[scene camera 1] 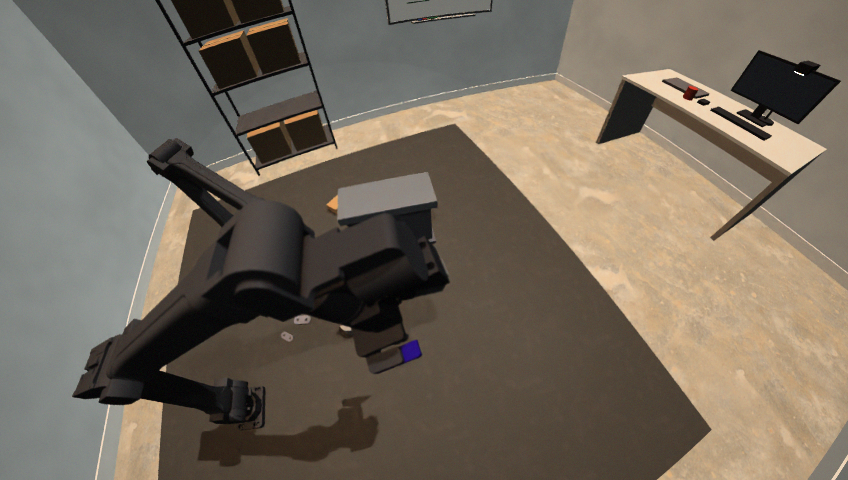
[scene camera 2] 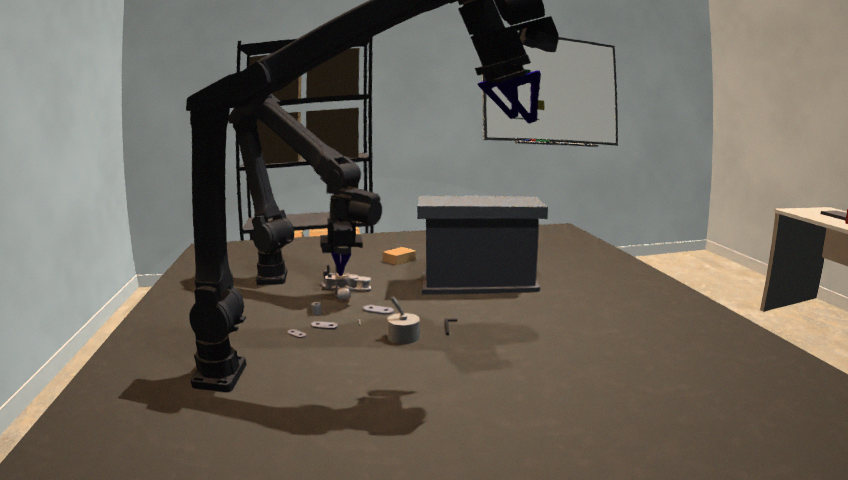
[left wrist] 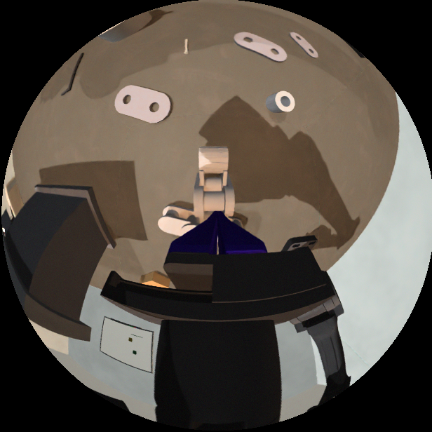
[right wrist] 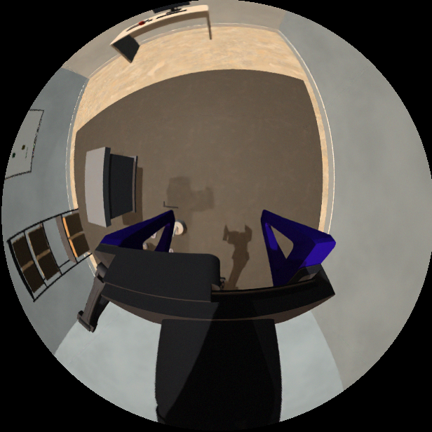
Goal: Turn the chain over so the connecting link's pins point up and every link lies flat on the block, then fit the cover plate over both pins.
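Places are measured from the left arm's base along level axes (x right, y ahead, z up), in centimetres.
Pixels of known places: left gripper, fingertip midpoint: (scene camera 2: 340, 277); right gripper, fingertip midpoint: (scene camera 1: 406, 322) (scene camera 2: 523, 119); left arm's base, link origin: (scene camera 2: 272, 278); right arm's base, link origin: (scene camera 1: 252, 407) (scene camera 2: 219, 375).
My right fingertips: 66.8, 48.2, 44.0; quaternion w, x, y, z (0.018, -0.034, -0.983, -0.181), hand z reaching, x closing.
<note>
Ahead of a thing's pixels: the offset from my right fingertips to its top centre, as dx, dy, dz. "spot": to the spot under its first point.
The pale chain {-54.3, -26.2, -40.6} (scene camera 2: 360, 281) (left wrist: 214, 201) rests on the dark mat, not all flat: one end {spot: -43.9, -27.5, -41.4} (scene camera 2: 343, 293) (left wrist: 213, 159) stands out towards the loose parts. Small dark uprights {-57.3, -31.3, -40.0} (scene camera 2: 326, 272) show at its left in scene camera 2. Whether they are the connecting link's pins I cannot tell. My left gripper (scene camera 2: 340, 273) (left wrist: 217, 215) is shut, its tips together right at the chain and hiding part of it. Three loose two-hole plates {-38.1, -19.7, -43.5} (scene camera 2: 377, 309) {-30.4, -32.4, -43.6} (scene camera 2: 324, 324) {-26.3, -38.6, -43.7} (scene camera 2: 296, 333) lie flat; which is the cover plate I cannot tell. My right gripper (scene camera 2: 522, 117) (right wrist: 217, 214) is open and empty, high up.
A loose roller {-38.3, -34.2, -41.6} (scene camera 2: 315, 308) (left wrist: 284, 101), a tiny pin {-31.4, -24.5, -43.8} (scene camera 2: 359, 321) (left wrist: 186, 46), a round grey cylinder {-22.3, -16.0, -35.0} (scene camera 2: 404, 330) with a lever and an L-shaped key {-25.4, -5.3, -43.4} (scene camera 2: 447, 327) are near the plates. An orange block {-78.0, -9.6, -41.0} (scene camera 2: 398, 255) and a large grey-topped block {-52.0, +8.3, -22.0} (scene camera 2: 482, 252) stand behind.
</note>
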